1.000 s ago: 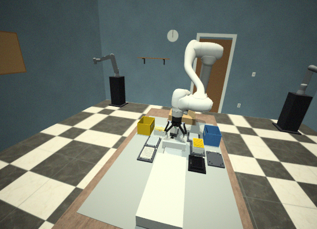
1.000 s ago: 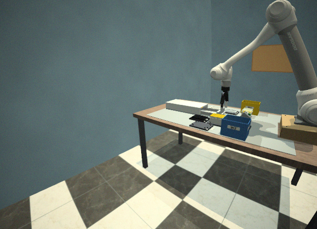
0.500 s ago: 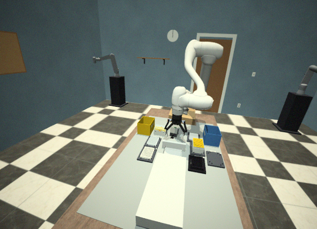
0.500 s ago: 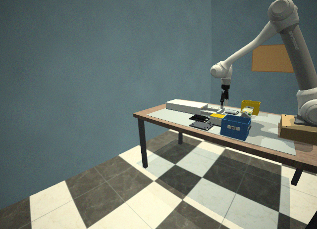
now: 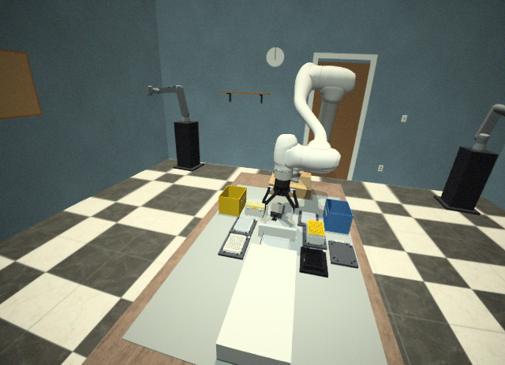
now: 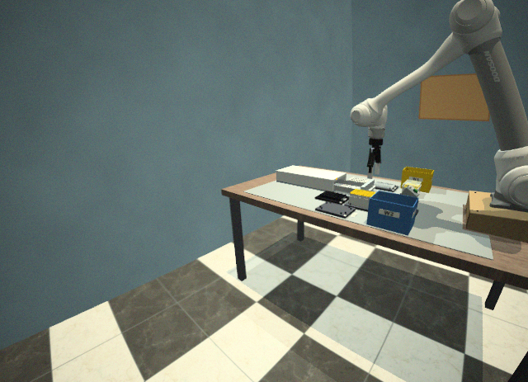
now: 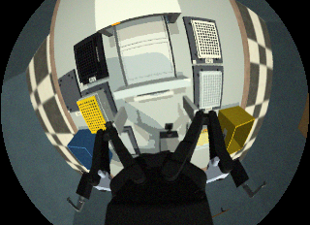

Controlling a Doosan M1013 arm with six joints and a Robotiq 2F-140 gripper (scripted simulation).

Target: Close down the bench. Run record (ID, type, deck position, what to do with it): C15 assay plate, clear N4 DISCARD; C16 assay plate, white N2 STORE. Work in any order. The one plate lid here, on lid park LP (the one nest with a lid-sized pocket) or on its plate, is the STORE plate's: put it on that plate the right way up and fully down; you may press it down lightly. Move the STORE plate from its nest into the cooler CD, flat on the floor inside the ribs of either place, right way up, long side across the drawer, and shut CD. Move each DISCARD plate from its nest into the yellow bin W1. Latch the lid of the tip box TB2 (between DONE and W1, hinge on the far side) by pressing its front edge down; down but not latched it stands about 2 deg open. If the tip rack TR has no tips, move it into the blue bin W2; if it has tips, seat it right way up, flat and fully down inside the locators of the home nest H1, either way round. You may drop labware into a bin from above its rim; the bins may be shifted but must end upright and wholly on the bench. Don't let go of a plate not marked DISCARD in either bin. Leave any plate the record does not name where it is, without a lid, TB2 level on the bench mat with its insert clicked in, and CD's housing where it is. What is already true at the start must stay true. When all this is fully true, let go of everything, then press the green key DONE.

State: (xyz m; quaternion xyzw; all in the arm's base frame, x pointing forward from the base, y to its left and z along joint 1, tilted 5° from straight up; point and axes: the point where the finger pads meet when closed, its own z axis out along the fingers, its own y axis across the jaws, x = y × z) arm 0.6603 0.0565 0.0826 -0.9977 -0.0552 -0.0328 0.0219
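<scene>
Now: the clear plate lid 210 mm behind my hand, 150 mm to the left of it and 110 mm below it. Also, from my hand: cooler drawer: 130 mm ahead, 10 mm to the left, 100 mm below; clear plate: 190 mm to the right, 110 mm below; yellow-topped tip rack: 50 mm behind, 190 mm to the left, 80 mm below.
</scene>
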